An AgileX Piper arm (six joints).
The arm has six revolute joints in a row. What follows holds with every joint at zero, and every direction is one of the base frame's.
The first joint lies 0.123 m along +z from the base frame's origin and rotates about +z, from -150 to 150 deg.
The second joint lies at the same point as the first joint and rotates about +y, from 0 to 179.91 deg.
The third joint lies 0.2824 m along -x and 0.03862 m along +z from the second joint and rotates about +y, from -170 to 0 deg.
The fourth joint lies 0.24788 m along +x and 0.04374 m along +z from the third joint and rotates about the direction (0.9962, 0, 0.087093), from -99.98 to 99.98 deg.
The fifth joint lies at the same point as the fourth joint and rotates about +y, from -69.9 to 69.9 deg.
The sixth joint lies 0.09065 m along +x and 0.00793 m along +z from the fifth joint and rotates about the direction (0.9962, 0, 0.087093), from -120 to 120 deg.
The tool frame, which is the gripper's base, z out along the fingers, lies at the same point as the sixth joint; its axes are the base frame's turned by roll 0, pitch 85 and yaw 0 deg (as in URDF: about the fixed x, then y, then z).
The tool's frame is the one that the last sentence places.
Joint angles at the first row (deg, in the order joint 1, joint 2, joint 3, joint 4, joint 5, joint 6):
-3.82, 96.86, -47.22, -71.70, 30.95, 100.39
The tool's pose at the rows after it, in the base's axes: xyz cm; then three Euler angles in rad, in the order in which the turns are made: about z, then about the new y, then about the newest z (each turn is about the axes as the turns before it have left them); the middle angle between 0 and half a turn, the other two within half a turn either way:
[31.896, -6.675, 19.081, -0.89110, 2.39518, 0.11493]
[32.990, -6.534, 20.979, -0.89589, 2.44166, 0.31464]
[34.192, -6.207, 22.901, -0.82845, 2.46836, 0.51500]
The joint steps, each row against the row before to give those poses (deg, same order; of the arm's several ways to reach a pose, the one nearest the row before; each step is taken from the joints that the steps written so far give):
0.00, 0.05, -5.59, 10.93, 3.89, 0.35
0.00, -0.01, -5.79, 10.90, 3.56, 0.06
0.00, 0.07, -5.33, 7.87, 1.63, 0.00

